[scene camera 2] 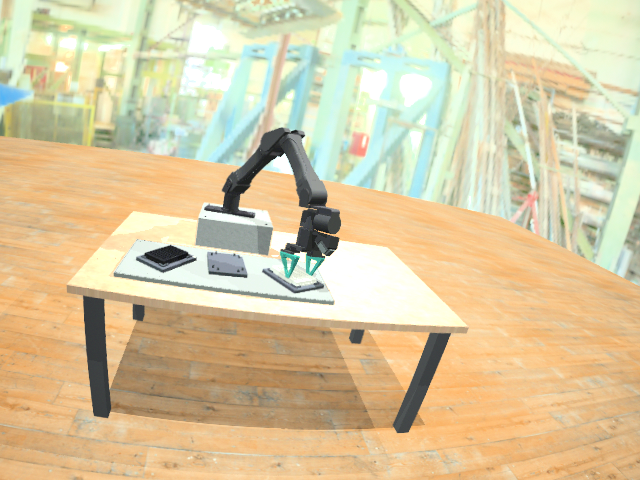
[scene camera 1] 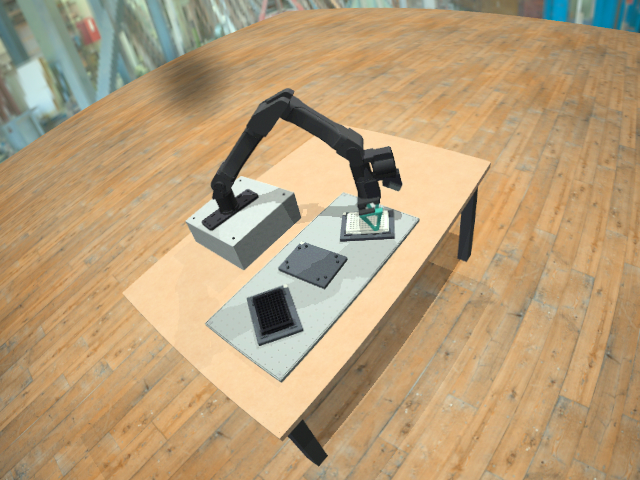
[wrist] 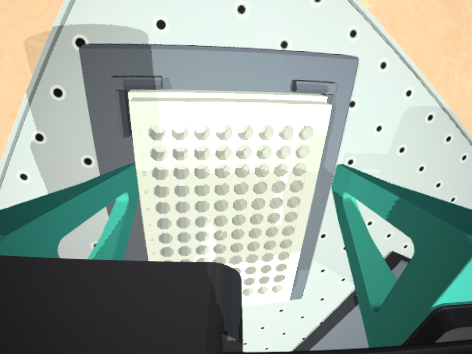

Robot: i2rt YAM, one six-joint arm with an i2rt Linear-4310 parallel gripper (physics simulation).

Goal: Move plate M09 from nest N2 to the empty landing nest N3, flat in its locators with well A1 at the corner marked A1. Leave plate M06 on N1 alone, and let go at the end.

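Note:
A white well plate (scene camera 1: 353,223) (scene camera 2: 301,280) (wrist: 220,112) lies flat in a dark nest (scene camera 1: 391,229) (scene camera 2: 316,284) (wrist: 215,65) at the board's far end. My gripper (scene camera 1: 374,227) (scene camera 2: 300,274) (wrist: 235,175) is open, its teal fingers low on either side of this plate, with the plate between them and not clamped. An empty dark nest (scene camera 1: 313,264) (scene camera 2: 226,264) (wrist: 340,327) with small locator posts is in the middle. A black plate (scene camera 1: 271,310) (scene camera 2: 166,253) sits in the third nest. Plate and nest names are not readable; the wrist housing hides the white plate's near left corner.
The three nests stand on a pale perforated board (scene camera 1: 232,320) (scene camera 2: 248,284) (wrist: 200,20) on a wooden table (scene camera 1: 449,165) (scene camera 2: 392,289). The arm's grey base box (scene camera 1: 268,232) (scene camera 2: 232,235) stands behind the board.

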